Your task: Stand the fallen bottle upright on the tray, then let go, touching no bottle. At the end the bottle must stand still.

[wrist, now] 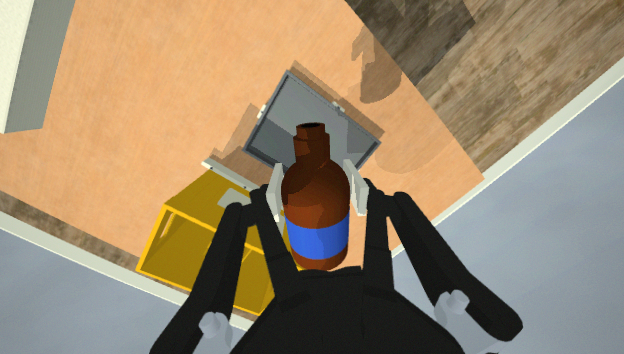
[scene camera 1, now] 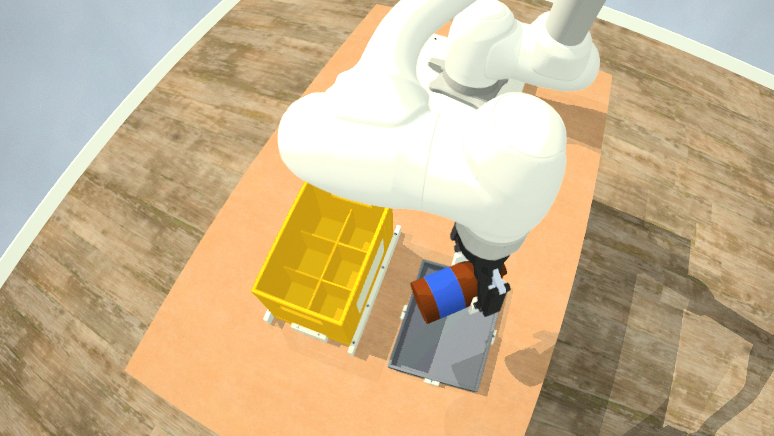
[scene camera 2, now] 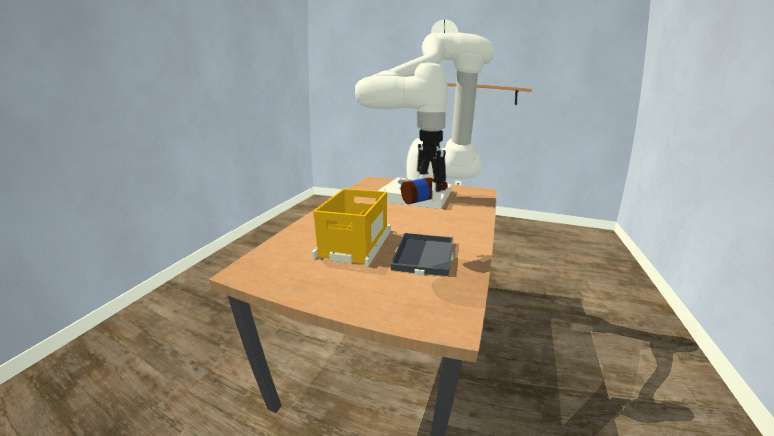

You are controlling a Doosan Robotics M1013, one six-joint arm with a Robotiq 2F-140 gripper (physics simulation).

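Frame: origin at the arm's base, x ahead, y left, z up, level; millimetres.
Seen in the pictures: gripper, between the fingertips: (wrist: 313,172) (scene camera 2: 430,197); arm's base, origin of its link: (scene camera 1: 469,83).
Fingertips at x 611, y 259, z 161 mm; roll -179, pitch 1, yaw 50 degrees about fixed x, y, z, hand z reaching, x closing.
Offsets run from my fingertips to a thing's top centre. Level surfaces: height alone.
The brown bottle with a blue label @[12 mm ahead, 9 mm right, 70 mm up] (scene camera 1: 445,291) (scene camera 2: 418,190) (wrist: 316,237) is held in the air, lying nearly level. Its base points left in the scene views and its neck points right. My gripper (scene camera 1: 477,284) (scene camera 2: 431,184) (wrist: 313,172) is shut on the bottle, with a pale pad at each side of its shoulder. The dark grey tray (scene camera 1: 460,352) (scene camera 2: 425,253) (wrist: 307,100) lies on the table, well below the bottle and apart from it. In scene camera 1, the fingers hide part of the bottle's neck and shoulder.
A yellow crate with compartments @[43 mm ahead, 279 mm right, 38 mm down] (scene camera 1: 324,326) (scene camera 2: 341,238) (wrist: 192,192) stands left of the tray in the scene views, with white rails at its foot. The wooden table @[214 mm down] (scene camera 1: 216,324) (scene camera 2: 324,292) (wrist: 150,75) carries both. The arm's white base plate (scene camera 2: 391,196) is at the back.
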